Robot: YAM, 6 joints.
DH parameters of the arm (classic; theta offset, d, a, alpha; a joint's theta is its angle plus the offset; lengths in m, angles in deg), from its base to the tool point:
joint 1: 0 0.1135 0.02 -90
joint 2: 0 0 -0.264 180
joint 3: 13.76 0 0.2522 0
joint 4: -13.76 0 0.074 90
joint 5: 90 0 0 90
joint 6: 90 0.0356 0 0
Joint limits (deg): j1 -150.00..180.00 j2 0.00..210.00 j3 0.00..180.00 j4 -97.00..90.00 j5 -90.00..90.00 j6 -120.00..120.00
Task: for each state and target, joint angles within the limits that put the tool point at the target. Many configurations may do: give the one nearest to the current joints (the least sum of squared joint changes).
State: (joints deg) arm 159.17 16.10 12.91 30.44 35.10 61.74
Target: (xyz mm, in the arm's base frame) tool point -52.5 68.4 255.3
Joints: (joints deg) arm 143.65 3.79 5.91 31.36 42.33 61.74
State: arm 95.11 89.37 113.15 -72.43 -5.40 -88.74
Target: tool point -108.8 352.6 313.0
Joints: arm 106.54 105.78 103.60 -71.84 -6.34 -88.74
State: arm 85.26 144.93 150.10 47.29 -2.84 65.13
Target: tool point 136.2 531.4 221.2
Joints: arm 75.44 136.17 99.01 50.34 -2.87 65.13
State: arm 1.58 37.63 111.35 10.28 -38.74 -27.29
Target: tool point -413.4 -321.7 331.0
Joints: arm 40.31 0.00 127.92 15.20 -38.49 -27.29
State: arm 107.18 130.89 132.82 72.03 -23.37 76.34
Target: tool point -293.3 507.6 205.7
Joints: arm 118.62 154.67 122.35 66.31 -23.79 76.34
